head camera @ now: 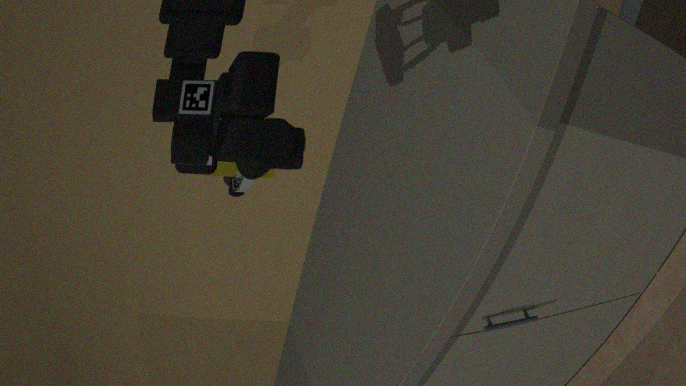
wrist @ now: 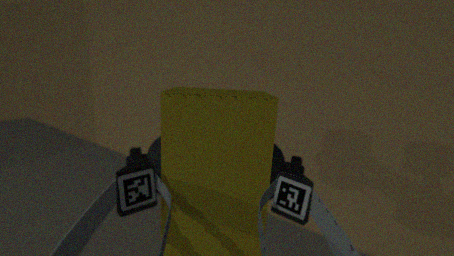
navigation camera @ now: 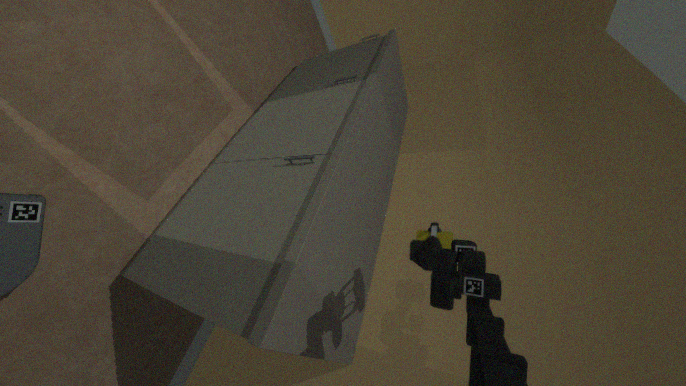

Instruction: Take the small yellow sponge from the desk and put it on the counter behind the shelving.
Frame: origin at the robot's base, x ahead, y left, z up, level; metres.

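Seen in the pictures: gripper, fingertip midpoint: (wrist: 216, 157).
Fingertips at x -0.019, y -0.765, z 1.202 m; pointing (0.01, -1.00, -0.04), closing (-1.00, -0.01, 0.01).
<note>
A point is followed by its place in that frame.
The small yellow sponge (head camera: 223, 169) {x 0.003, y -0.721, z 1.226 m} (navigation camera: 444, 239) {x -0.007, y -0.722, z 1.231 m} (wrist: 219, 125) {x -0.019, y -0.722, z 1.238 m} is held upright between the fingertips of my gripper (head camera: 239, 181) (navigation camera: 434, 232) {x -0.019, y -0.765, z 1.201 m} (wrist: 216, 157) {x -0.019, y -0.765, z 1.201 m}, which is shut on it. In the head and navigation views the gripper and wrist hide part of the sponge. The counter (head camera: 400, 200) {x 0.038, y -0.828, z 0.910 m} (navigation camera: 362, 170) {x 0.229, y -0.868, z 0.910 m} (wrist: 45, 175) {x 0.472, y -1.255, z 0.910 m} has a long grey top. The gripper shows against the tan wall beside the counter top's back edge in both upper views. Its height over the top is hard to tell. The desk and the shelving do not show.
The tan wall (head camera: 125, 250) {x 0.243, y -1.401, z 1.451 m} (navigation camera: 500, 190) {x 0.206, y -1.377, z 1.482 m} (wrist: 225, 45) {x -0.021, y -1.229, z 1.306 m} rises behind the counter. A cabinet handle (head camera: 510, 320) (navigation camera: 300, 159) sticks out from the counter's front. A brown tiled floor (navigation camera: 125, 75) {x 0.584, y -0.353, z 0.001 m} lies before it. Arm shadows fall on the counter top.
</note>
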